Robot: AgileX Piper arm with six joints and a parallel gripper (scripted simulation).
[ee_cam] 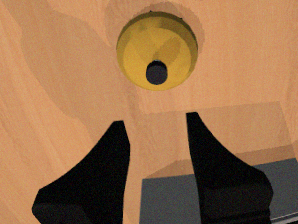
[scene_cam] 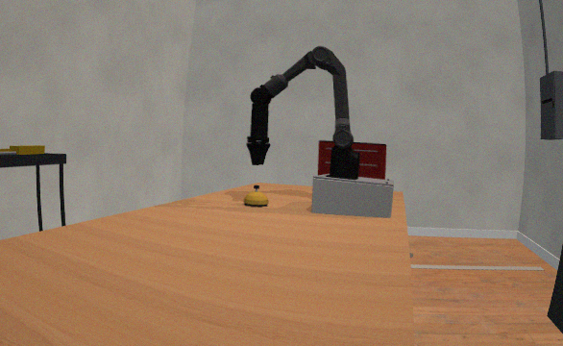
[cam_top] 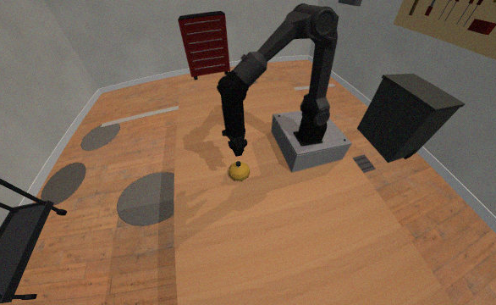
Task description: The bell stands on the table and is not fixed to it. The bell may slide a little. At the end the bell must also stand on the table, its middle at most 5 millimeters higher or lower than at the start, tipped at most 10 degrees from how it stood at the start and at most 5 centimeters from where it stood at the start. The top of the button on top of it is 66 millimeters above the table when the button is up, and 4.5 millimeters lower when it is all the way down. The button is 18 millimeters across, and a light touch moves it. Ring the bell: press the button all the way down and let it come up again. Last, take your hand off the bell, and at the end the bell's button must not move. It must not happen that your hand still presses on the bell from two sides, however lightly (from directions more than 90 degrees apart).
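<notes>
My gripper is now 80 mm above the button. The rest, counted from my hand: bell 100 mm below.
</notes>
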